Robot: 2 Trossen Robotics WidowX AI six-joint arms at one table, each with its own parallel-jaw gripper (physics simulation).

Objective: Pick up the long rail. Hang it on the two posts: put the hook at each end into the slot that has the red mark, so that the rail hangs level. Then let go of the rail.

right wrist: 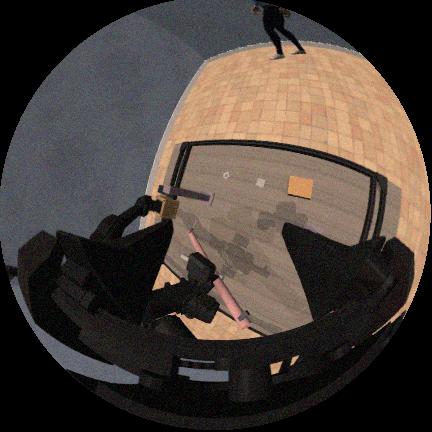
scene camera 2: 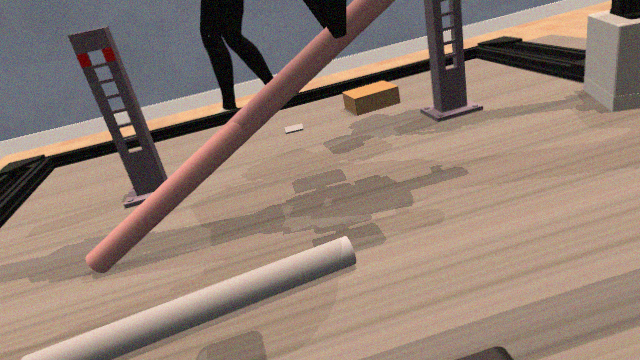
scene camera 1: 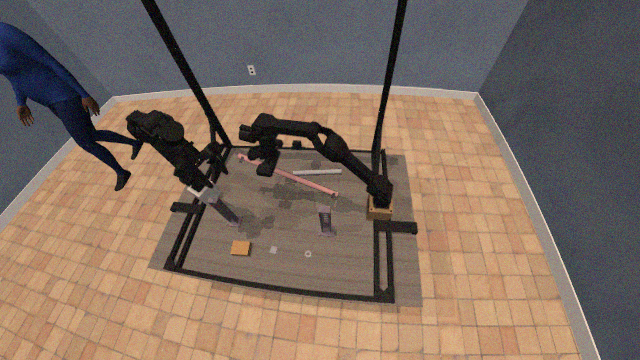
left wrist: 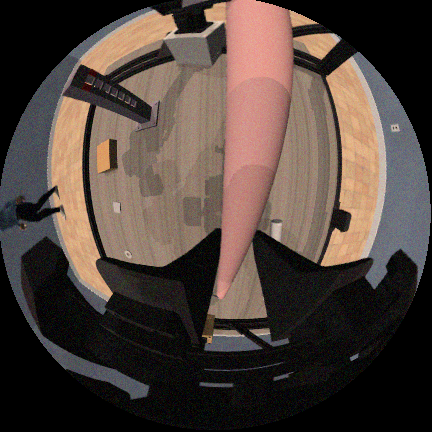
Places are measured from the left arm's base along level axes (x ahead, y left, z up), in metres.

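Pixels of known places: left gripper, between the fingertips: (right wrist: 215, 279) (scene camera 2: 336, 35) (scene camera 1: 273, 169) (left wrist: 236, 234); right gripper, between the fingertips: (right wrist: 229, 227) (scene camera 1: 220, 181); left arm's base, origin of its link: (right wrist: 158, 205) (scene camera 1: 381, 201); right arm's base, origin of its link: (scene camera 1: 199, 185).
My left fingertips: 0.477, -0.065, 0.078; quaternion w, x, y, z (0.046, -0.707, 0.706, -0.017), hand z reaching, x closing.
Ahead of a thing's pixels: the offset from my left fingertips to its top centre, as dx, dy, dz. "pt": to the spot under its first point.
The long pink rail (scene camera 1: 305, 181) (scene camera 2: 200, 162) (left wrist: 257, 115) (right wrist: 227, 295) is held above the table, running diagonally, with a small hook at each end. My left gripper (scene camera 1: 266, 169) (left wrist: 236, 234) is shut on it, partway along. My right gripper (scene camera 1: 220, 152) (right wrist: 229, 227) is open and empty, high up and apart from the rail. One slotted post {-0.253, +0.184, +0.044} (scene camera 1: 325, 220) (scene camera 2: 117, 110) (right wrist: 187, 194) shows red marks at its top slot in scene camera 2. The other post {+0.189, +0.200, +0.044} (scene camera 1: 225, 211) (scene camera 2: 449, 90) (left wrist: 115, 100) shows red near its top in the left wrist view.
A white rod {-0.165, -0.117, -0.147} (scene camera 1: 317, 172) (scene camera 2: 200, 305) (left wrist: 276, 230) lies on the table behind the posts. An orange block {+0.104, +0.326, -0.142} (scene camera 1: 240, 248) (scene camera 2: 371, 98) (right wrist: 300, 187), a small white square {pt -0.037, +0.304, -0.169} (scene camera 1: 273, 249) (right wrist: 260, 182) and a white ring lie on the posts' other side. A black frame (scene camera 1: 280, 288) edges the table.
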